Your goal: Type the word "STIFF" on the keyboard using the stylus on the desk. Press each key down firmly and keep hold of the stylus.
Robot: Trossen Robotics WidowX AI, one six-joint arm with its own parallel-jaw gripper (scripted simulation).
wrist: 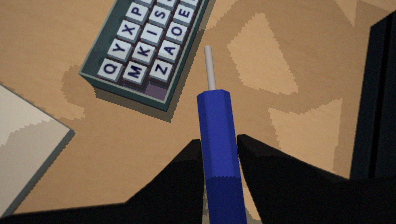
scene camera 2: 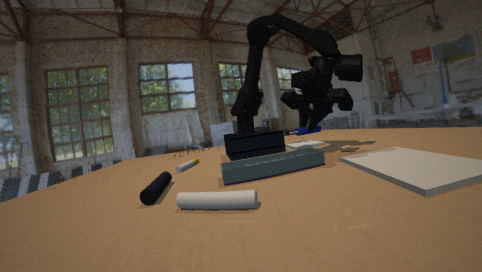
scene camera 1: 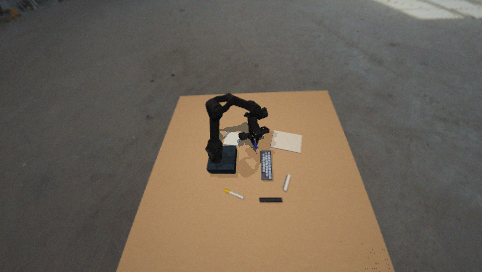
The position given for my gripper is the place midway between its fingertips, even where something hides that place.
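Observation:
You can see my gripper [scene camera 2: 304, 131] here, and the wrist view has my gripper too [wrist: 219, 145].

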